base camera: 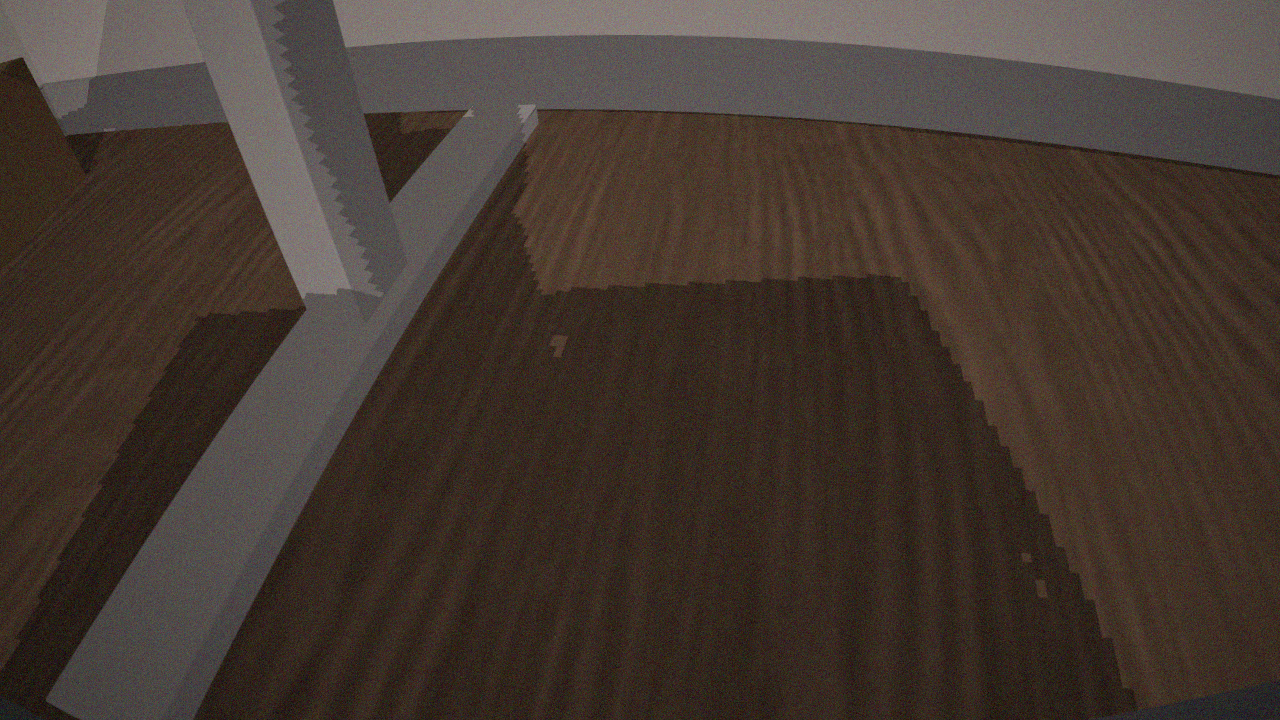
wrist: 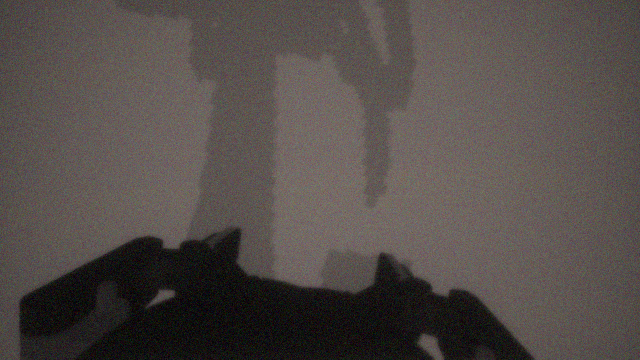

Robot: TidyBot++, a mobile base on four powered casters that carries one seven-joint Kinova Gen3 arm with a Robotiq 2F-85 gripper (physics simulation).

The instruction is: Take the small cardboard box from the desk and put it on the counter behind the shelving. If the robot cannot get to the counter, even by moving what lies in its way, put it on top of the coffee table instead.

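Frame: origin at the arm's base, x ahead, y up, z right, level; millimetres.
Seen in the pictures: gripper, fingertip midpoint: [wrist: 308,256].
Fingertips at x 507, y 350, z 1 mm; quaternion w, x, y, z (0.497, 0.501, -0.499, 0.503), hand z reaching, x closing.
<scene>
Pixels of each thing's middle, then the offset from my fingertips to it. "spot": a spot on its surface instead. Level surfaces: height alone.
- grey upright leg at a spot on its surface: [base camera: 304,152] spot: dx -28, dy -577, dz -212 mm
- brown panel at a spot on its surface: [base camera: 31,170] spot: dx +281, dy -685, dz -774 mm
- wooden floor at its surface level: dy -747 mm
My gripper [wrist: 308,256] is open in the wrist view, its two dark fingertips wide apart over a pale, plain surface. No object shows between them. The small cardboard box does not show in either view. A small grey shadow patch lies on the pale surface beside the right fingertip, and larger arm-like shadows stretch above the gripper. The counter, the shelving and the coffee table cannot be made out in these views.
In the base camera view, a grey upright leg [base camera: 304,152] stands on a long grey foot bar [base camera: 241,456] at the left. A brown panel [base camera: 31,170] shows at the far left edge. A grey baseboard [base camera: 716,76] runs along the wall behind the wooden floor [base camera: 1118,358].
</scene>
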